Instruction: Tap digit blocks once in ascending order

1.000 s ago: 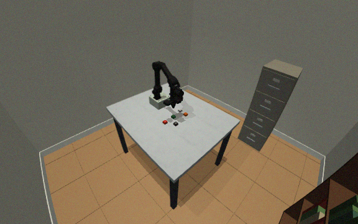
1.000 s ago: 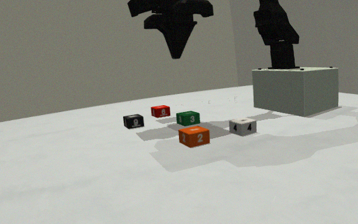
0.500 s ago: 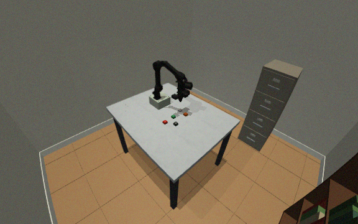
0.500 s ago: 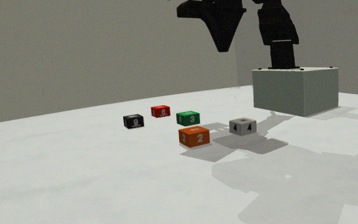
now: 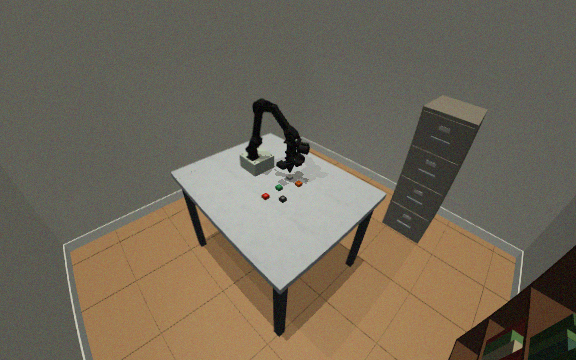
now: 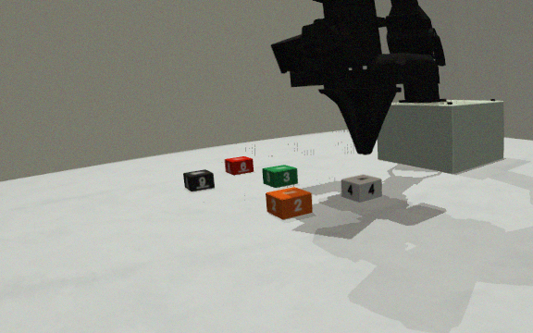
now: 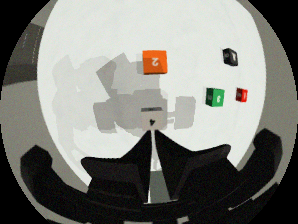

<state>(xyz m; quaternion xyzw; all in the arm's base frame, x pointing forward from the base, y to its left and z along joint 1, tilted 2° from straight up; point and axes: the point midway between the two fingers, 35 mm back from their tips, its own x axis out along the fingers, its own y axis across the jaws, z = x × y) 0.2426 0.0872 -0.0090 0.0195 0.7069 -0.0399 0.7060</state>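
The white block is 40 mm below my gripper tip. Round my gripper tip: orange block: 90 mm ahead, 20 mm to the right, 40 mm below; black block: 110 mm ahead, 190 mm to the right, 40 mm below; green block: 30 mm ahead, 130 mm to the right, 40 mm below.
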